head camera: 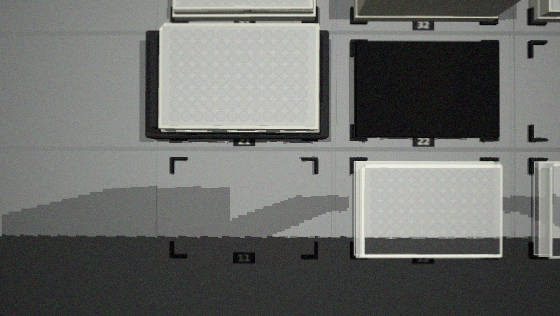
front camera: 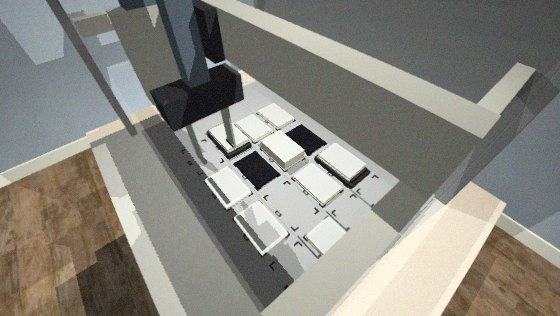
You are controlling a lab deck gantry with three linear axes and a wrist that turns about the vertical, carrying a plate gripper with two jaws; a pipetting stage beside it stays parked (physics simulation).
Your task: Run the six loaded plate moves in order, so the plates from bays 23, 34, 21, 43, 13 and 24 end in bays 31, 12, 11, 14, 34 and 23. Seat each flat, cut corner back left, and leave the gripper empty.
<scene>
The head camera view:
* black block: 451,89
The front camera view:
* my gripper: 217,151
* black block: 258,171
</scene>
